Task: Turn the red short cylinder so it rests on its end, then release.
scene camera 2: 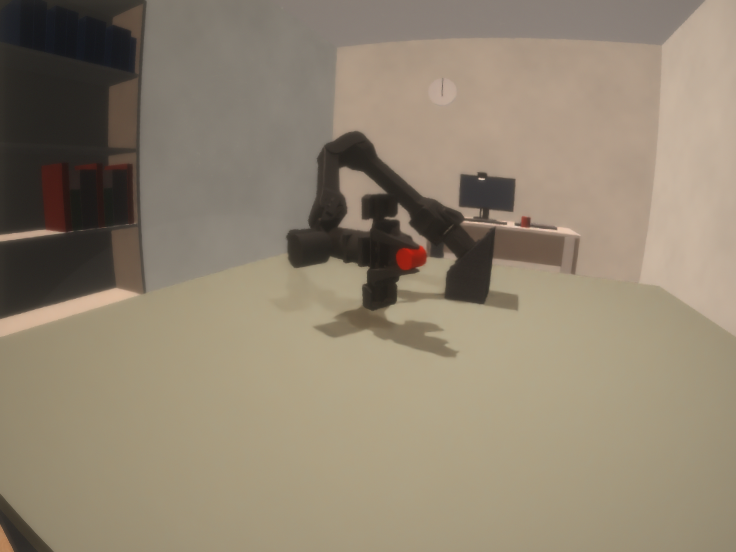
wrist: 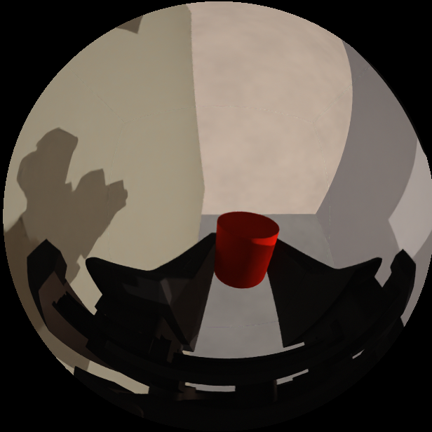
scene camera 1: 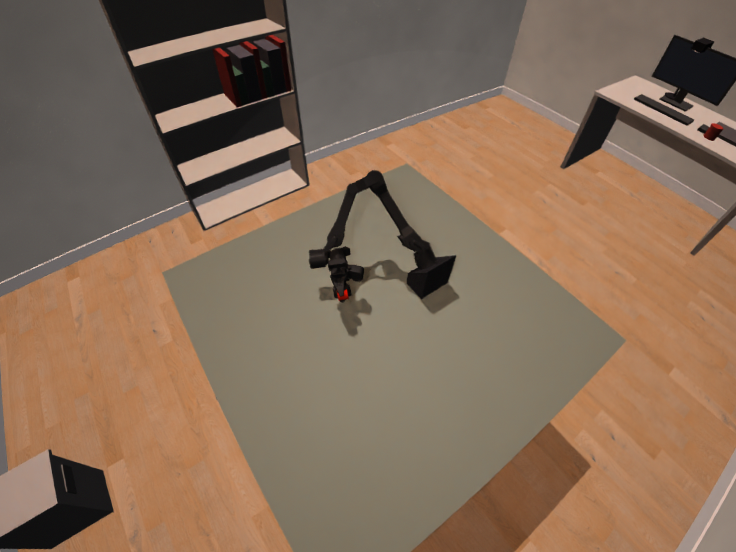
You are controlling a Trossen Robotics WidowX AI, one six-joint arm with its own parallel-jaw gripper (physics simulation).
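The red short cylinder (scene camera 1: 342, 295) (scene camera 2: 410, 257) (wrist: 245, 252) is held between the fingertips of my gripper (scene camera 2: 410, 257) (wrist: 240, 239), which is shut on it. In the scene camera 2 view the cylinder is in the air above the green mat (scene camera 1: 386, 415) (scene camera 2: 380, 427), with its long axis roughly level and one round end facing that camera. One finger is above it and the other below it. In the wrist view the fingers press on its left and right sides. The shadow of the gripper lies on the mat, apart from the gripper.
The arm's base (scene camera 1: 432, 277) (scene camera 2: 469, 276) stands on the mat. A bookshelf (scene camera 1: 297, 118) (scene camera 2: 141, 178) with books stands by the wall. A desk (scene camera 1: 633, 83) with a monitor (scene camera 1: 695, 68) (scene camera 2: 487, 193) and a red cup (scene camera 1: 712, 131) (scene camera 2: 525, 221) stands farther off. A dark box (scene camera 1: 83, 490) stands on the wooden floor.
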